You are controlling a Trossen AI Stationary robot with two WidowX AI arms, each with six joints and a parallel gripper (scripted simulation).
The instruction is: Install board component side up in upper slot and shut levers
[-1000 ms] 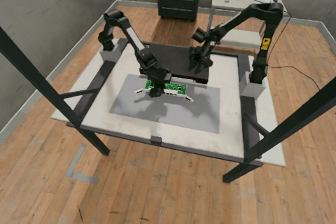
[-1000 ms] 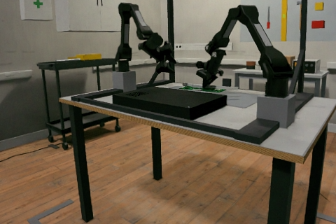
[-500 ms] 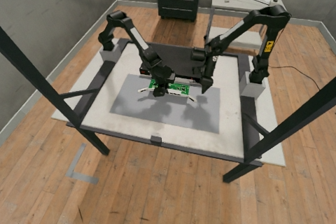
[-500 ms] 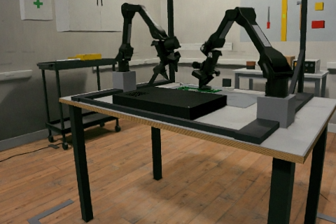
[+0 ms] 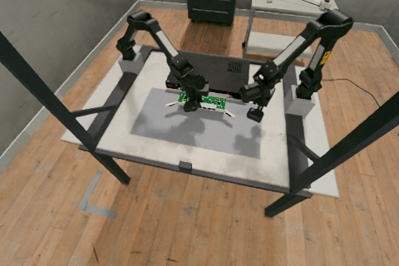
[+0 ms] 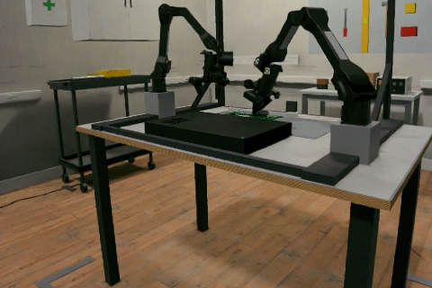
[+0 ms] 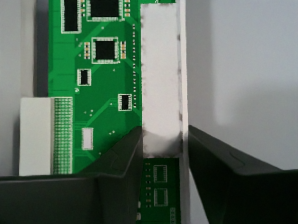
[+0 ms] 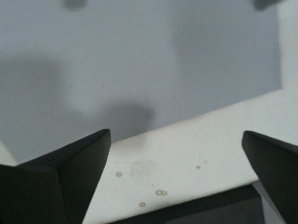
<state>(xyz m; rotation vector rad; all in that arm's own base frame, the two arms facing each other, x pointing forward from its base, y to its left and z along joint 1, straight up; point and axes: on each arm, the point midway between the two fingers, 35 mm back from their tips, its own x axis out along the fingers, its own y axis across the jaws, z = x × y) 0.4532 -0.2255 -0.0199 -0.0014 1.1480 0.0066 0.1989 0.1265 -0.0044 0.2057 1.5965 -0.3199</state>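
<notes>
My left hand is 3 cm above the green board and 1 cm to the left of it. Round my left hand: dark frame rail (43 cm ahead, 6 cm below, 4 cm to the left); black enclosure (22 cm ahead, 4 cm below, 2 cm to the left); grey mat (8 cm below, 5 cm behind, 2 cm to the right).
</notes>
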